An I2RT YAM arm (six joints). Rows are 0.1 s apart.
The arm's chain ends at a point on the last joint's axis. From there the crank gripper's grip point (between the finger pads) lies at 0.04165 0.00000 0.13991 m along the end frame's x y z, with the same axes.
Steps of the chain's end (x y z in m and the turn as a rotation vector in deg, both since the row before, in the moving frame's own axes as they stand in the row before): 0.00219, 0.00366, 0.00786, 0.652, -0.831, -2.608; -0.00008, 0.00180, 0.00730, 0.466, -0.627, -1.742; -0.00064, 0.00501, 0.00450, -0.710, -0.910, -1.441; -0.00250, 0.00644, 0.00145, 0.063, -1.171, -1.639; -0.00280, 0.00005, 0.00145, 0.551, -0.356, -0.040; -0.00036, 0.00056, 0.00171, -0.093, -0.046, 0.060; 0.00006, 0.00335, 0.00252, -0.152, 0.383, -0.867; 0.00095, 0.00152, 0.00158, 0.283, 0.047, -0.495; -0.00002, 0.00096, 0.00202, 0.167, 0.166, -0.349; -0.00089, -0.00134, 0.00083, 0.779, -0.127, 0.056; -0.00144, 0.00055, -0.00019, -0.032, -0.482, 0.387; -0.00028, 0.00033, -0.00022, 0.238, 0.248, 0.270
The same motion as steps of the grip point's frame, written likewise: 0.00008, 0.00022, 0.00843, 0.652, -0.831, -2.608; -0.00165, -0.00058, 0.00774, 0.466, -0.627, -1.742; -0.00286, 0.00573, 0.00514, -0.710, -0.910, -1.441; -0.00539, 0.00514, 0.00227, 0.063, -1.171, -1.639; -0.00367, -0.00133, 0.00170, 0.551, -0.356, -0.040; -0.00047, 0.00083, 0.00174, -0.093, -0.046, 0.060; 0.00099, 0.00308, 0.00224, -0.152, 0.383, -0.867; 0.00106, 0.00047, 0.00154, 0.283, 0.047, -0.495; 0.00038, 0.00030, 0.00190, 0.167, 0.166, -0.349; -0.00120, -0.00320, 0.00091, 0.779, -0.127, 0.056; -0.00262, 0.00091, 0.00016, -0.032, -0.482, 0.387; 0.00033, -0.00005, -0.00040, 0.238, 0.248, 0.270
